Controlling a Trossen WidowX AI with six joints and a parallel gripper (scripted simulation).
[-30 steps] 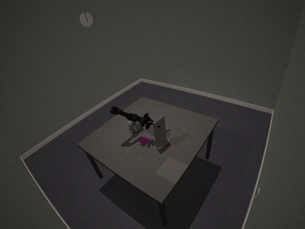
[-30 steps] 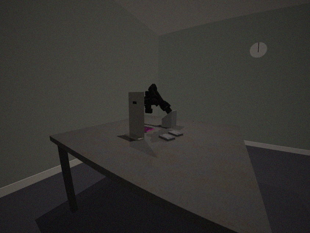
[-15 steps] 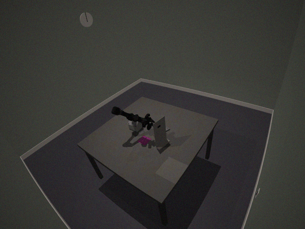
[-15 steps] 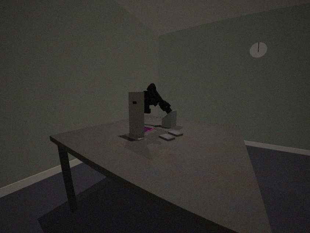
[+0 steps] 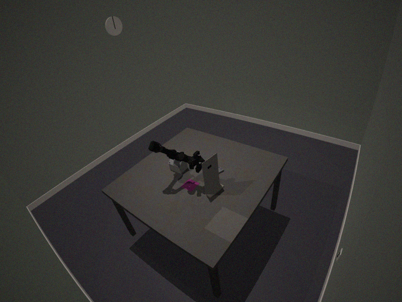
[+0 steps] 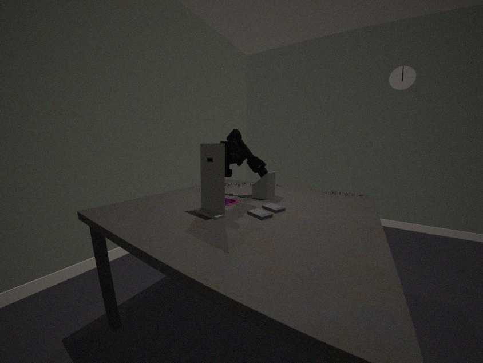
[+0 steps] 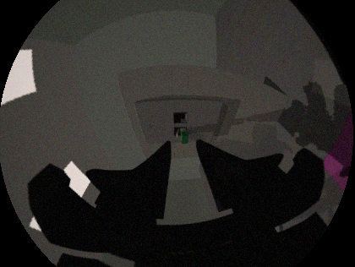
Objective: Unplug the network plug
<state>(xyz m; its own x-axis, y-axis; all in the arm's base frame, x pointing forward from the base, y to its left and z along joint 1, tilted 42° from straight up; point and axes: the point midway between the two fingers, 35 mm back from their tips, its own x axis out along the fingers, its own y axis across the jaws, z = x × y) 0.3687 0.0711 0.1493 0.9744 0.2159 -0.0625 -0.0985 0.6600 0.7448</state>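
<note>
Now: gripper tip 16 cm past the magenta marked square, 8 cm to the left of it and 26 cm above it. From my gripper tip the other things lie so: upright panel 4 cm ahead, 1 cm to the right, 10 cm below.
</note>
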